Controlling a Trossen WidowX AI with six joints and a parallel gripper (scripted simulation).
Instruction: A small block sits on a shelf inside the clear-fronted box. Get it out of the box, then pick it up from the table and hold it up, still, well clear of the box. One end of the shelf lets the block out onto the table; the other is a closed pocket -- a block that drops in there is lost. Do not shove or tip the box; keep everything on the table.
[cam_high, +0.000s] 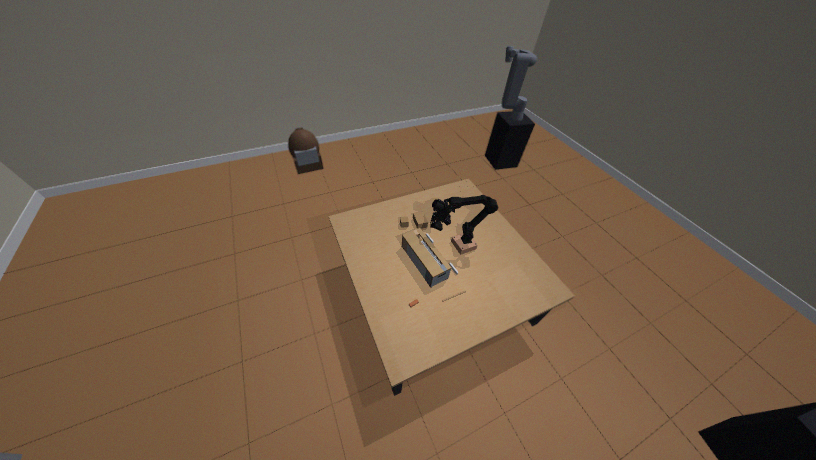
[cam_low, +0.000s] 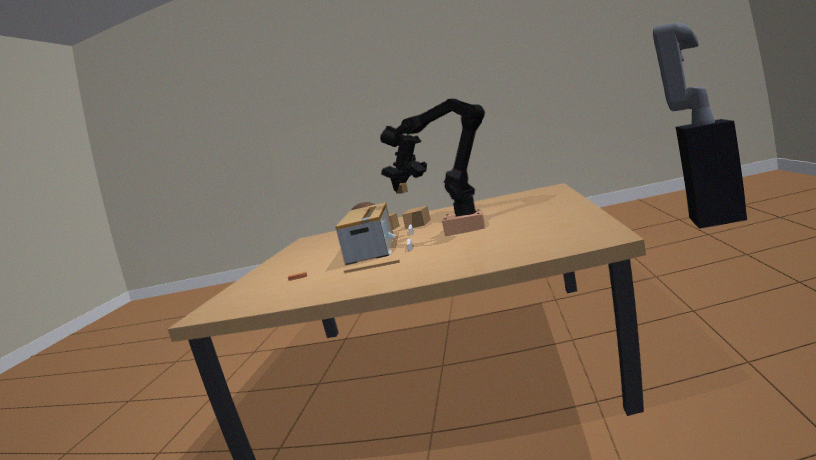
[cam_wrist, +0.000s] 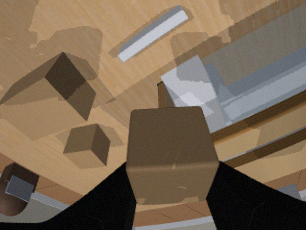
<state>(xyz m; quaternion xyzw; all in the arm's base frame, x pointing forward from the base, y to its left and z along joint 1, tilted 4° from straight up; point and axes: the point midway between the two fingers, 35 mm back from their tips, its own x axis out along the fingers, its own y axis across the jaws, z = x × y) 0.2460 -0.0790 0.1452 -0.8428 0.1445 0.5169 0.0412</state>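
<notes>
Right now my gripper tip is 1 cm past the tan block. Also, from my gripper tip: thin stick 47 cm to the left, 16 cm below, 3 cm behind.
</notes>
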